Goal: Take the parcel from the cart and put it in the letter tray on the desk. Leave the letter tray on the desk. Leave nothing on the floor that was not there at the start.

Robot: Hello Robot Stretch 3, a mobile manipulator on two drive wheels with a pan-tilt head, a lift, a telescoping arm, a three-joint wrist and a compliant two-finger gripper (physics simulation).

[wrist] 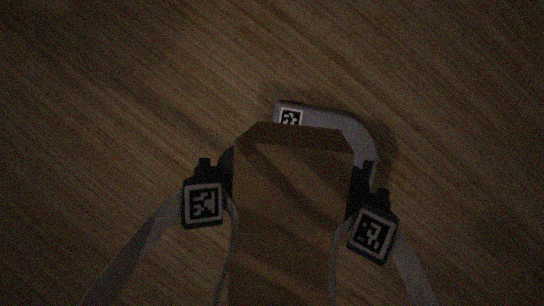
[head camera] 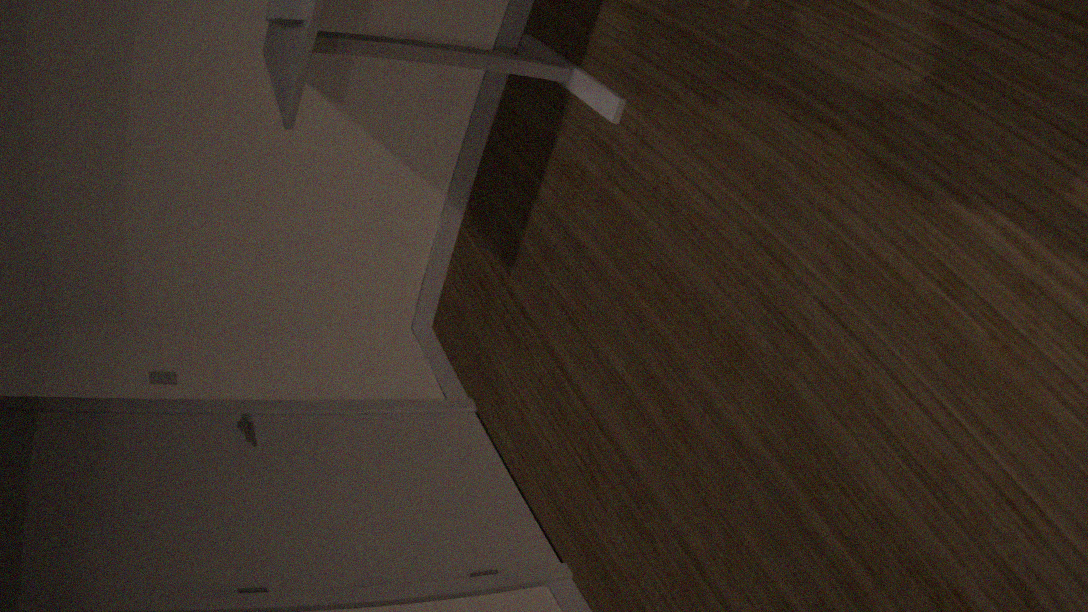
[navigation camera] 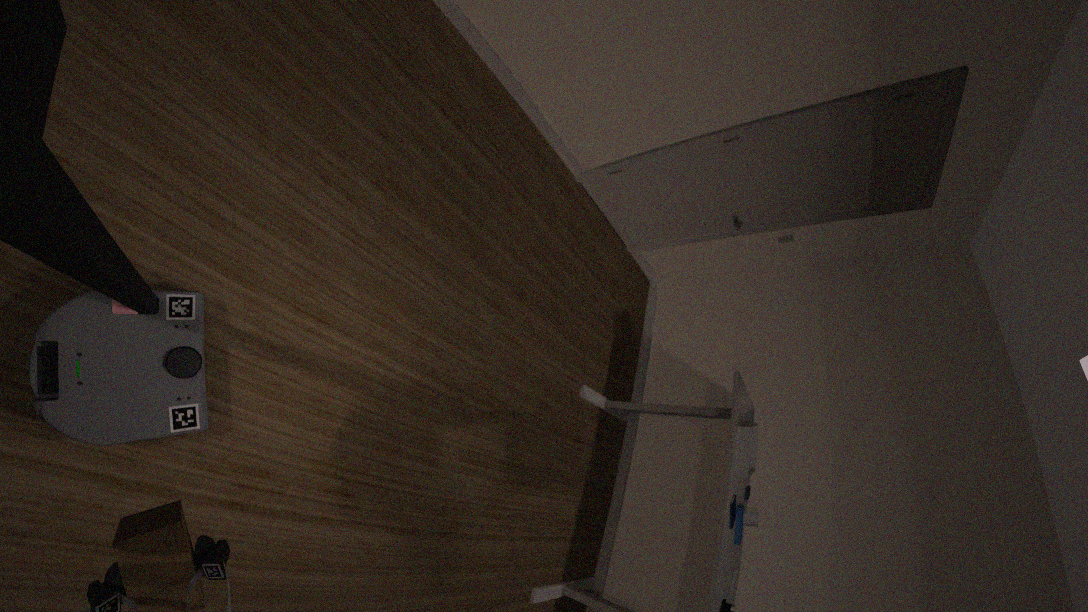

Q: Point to a door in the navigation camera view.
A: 882,151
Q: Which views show the gripper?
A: The wrist view and the navigation camera view only.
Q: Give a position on a door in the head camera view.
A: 114,497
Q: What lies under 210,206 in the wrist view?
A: The gripper.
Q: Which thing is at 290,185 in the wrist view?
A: A brown parcel.
